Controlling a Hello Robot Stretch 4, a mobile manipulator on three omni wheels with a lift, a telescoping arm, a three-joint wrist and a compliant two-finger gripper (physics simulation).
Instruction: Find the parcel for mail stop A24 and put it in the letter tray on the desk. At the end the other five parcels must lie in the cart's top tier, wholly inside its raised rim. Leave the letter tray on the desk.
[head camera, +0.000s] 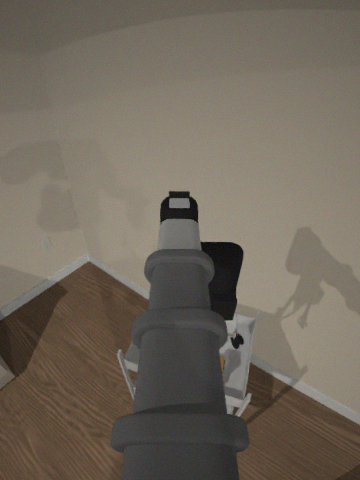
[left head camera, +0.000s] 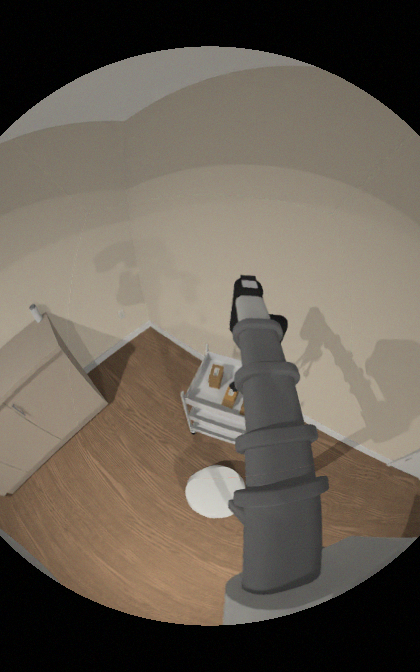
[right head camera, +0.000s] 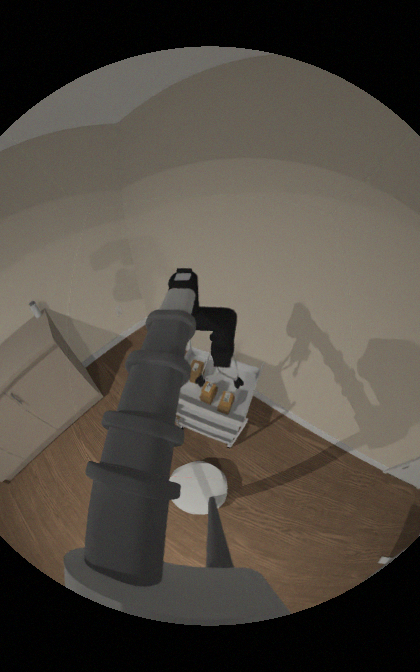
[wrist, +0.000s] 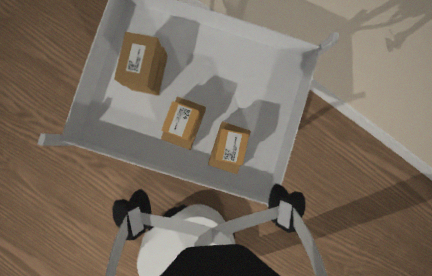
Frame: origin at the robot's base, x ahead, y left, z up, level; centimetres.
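Where they show: gripper, fingertip midpoint: (wrist: 209, 203).
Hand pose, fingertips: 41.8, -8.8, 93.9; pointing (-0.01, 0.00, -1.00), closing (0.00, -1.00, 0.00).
After its pixels a point has its place, as x, y, z.
Three brown parcels stand in the white cart's top tier (wrist: 125, 162) {44.8, 6.6, 70.2} (left head camera: 210, 404), inside the rim: a larger left parcel (wrist: 137, 65) {61.9, 3.1, 73.5} (left head camera: 216, 376) (right head camera: 196, 371), a middle parcel (wrist: 183, 123) {51.3, -4.8, 73.5} (left head camera: 230, 396) (right head camera: 208, 392) and a right parcel (wrist: 230, 147) {46.8, -13.0, 73.5} (right head camera: 226, 402) near the front wall. Their white labels are too small and blurred to read. My gripper (wrist: 209, 203) {41.8, -8.8, 93.9} (right head camera: 219, 382) is open, with nothing between its wide-spread fingertips. It hangs above the cart, pointing down. In the wrist view its fingertips show below the tier's front edge. The letter tray and desk do not show.
A white round-topped stool (left head camera: 212, 492) (right head camera: 200, 487) (wrist: 165, 250) {6.3, 8.6, 18.7} stands in front of the cart. A beige cabinet (left head camera: 30, 395) (right head camera: 35, 390) with a small can (left head camera: 35, 313) (right head camera: 35, 309) on top stands at the left. Walls meet in a corner behind the cart.
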